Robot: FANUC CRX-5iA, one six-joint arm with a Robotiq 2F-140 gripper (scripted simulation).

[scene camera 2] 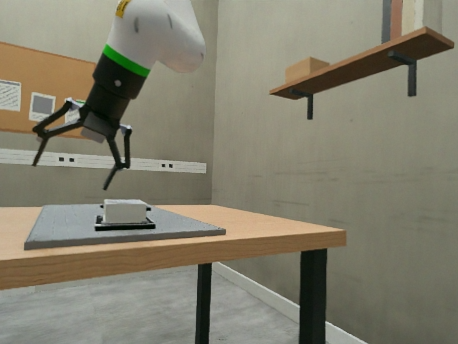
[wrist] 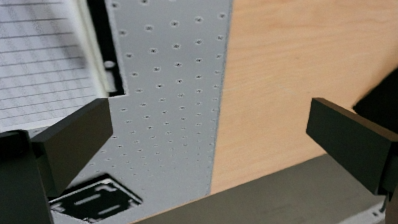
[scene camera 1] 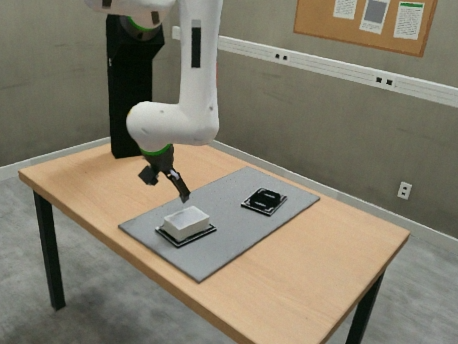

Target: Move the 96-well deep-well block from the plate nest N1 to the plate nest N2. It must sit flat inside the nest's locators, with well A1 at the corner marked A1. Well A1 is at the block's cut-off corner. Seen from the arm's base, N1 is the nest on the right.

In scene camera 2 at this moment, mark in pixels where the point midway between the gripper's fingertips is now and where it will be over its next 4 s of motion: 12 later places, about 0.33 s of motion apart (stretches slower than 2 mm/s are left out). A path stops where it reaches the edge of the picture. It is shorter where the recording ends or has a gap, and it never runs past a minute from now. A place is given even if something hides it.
My gripper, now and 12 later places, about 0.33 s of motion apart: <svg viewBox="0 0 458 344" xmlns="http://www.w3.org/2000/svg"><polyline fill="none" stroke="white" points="72,176 91,178 107,179 121,180 125,180 124,184 124,190 124,196 123,202 123,208 123,209 123,214 123,213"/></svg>
